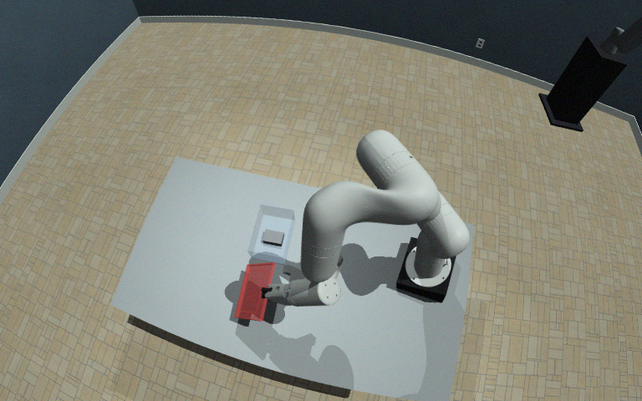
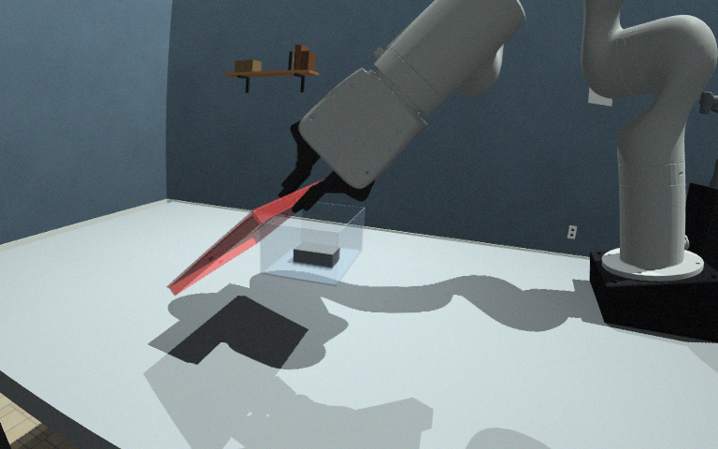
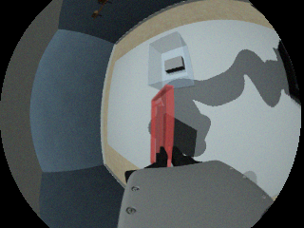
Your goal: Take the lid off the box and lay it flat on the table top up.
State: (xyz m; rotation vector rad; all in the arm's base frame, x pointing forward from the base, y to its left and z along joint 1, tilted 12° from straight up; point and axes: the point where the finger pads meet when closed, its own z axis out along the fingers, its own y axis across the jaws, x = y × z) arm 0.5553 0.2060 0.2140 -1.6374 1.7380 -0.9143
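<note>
The red lid lies 7 cm ahead of my hand, 2 cm to the right of it and 6 cm below it. The rest, counted from my hand: box 5 cm ahead, 29 cm to the right, 15 cm below.
</note>
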